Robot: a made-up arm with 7 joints.
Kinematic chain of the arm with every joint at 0, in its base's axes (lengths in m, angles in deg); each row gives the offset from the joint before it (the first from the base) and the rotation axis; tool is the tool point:
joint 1: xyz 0 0 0.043 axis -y
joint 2: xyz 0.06 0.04 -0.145 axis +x
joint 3: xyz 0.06 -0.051 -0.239 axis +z
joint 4: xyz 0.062 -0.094 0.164 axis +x
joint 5: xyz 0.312 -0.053 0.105 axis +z
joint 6: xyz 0.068 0 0.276 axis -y
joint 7: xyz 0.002 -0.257 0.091 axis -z
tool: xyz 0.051 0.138 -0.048
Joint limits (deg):
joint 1: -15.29..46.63
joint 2: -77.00..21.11
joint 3: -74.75..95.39
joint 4: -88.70..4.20
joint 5: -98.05..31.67
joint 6: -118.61..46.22
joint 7: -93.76..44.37
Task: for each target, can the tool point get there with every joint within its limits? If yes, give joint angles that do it. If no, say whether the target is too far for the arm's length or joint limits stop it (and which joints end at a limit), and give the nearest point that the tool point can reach.
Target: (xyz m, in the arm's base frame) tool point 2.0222 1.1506 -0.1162
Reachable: no: too far | nearest point 0.7897 0.4995 -0.0192 | short by 1.397 m
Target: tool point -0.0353 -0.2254 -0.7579
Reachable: no: joint limits stop it (at a limit: joint 1, joint 2, joint 4, joint 5, joint 7) | nearest point 0.0184 0.0220 -0.4854 | short by 0.372 m
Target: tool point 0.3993 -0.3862 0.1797
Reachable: yes | joints -0.06 -0.08 -30.44 -23.61 -20.63 -88.44 16.89
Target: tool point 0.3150 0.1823 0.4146
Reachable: yes | joints 41.49 -63.74 -55.15 -68.46 -83.05 -52.46 -33.02
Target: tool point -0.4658 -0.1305 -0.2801
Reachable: no: joint limits stop it (at a limit: joint 1, joint 2, joint 4, joint 5, joint 7) | nearest point -0.3133 -0.0043 -0.2085 | short by 0.211 m
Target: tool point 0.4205 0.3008 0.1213
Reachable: yes | joints -6.11 -62.53 -13.15 -38.90 -74.25 -105.54 -31.23
